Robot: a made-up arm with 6 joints. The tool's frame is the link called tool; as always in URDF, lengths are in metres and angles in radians.
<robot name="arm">
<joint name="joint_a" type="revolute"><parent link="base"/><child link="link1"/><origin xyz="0 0 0.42"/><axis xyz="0 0 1"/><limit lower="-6.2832" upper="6.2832"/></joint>
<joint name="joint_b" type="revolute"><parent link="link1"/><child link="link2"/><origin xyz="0 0 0" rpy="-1.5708 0 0"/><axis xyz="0 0 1"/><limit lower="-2.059" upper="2.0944"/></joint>
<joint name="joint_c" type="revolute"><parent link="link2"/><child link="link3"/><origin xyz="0.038 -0.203 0"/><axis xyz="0 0 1"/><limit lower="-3.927" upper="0.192"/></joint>
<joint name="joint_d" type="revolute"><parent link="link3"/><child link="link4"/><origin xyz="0.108 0.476 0" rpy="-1.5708 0 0"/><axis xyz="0 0 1"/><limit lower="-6.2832" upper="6.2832"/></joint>
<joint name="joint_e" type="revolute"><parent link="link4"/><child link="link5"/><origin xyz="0 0 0" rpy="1.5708 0 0"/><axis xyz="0 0 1"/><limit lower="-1.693" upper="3.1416"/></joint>
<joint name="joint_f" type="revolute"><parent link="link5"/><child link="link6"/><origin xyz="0.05 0.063 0" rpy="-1.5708 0 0"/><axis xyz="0 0 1"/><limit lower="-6.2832" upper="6.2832"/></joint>
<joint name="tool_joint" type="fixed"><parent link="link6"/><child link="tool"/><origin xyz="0 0 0"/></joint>
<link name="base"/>
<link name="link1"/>
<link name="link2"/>
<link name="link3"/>
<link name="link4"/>
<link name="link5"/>
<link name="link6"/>
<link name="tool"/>
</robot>
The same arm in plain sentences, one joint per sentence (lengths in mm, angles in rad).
The arm has six revolute joints in a row. What follows holds with every joint at zero, and every direction is one of the base frame's. Joint 1 lies 420.0 mm along +z from the base frame's origin and turns about +z, from -6.2832 to 6.2832 rad. Joint 2 lies at the same point as joint 1 and turns about +y, from -2.0590 to 2.0944 rad. Joint 3 lies 38.0 mm along +x and 203.0 mm along +z from joint 2 and turns about +y, from -3.9270 to 0.1920 rad. Joint 4 lies 108.0 mm along +x and 476.0 mm along -z from joint 3 and turns about -z, from -6.2832 to 6.2832 rad. Joint 5 lies at the same point as joint 4 and turns about +y, from -1.6930 to 3.1416 rad. Joint 6 lies 50.0 mm along +x and 63.0 mm along -z from joint 5 and turns about -z, from -6.2832 to 6.2832 rad. The tool frame, which is the frame that the pose is given for, lies at the same point as joint 6; its axes are the base frame's turned by roll 3.1416, pitch 0.0000 and yaw 0.0000 rad (as in URDF: about the fixed x, then y, then z).
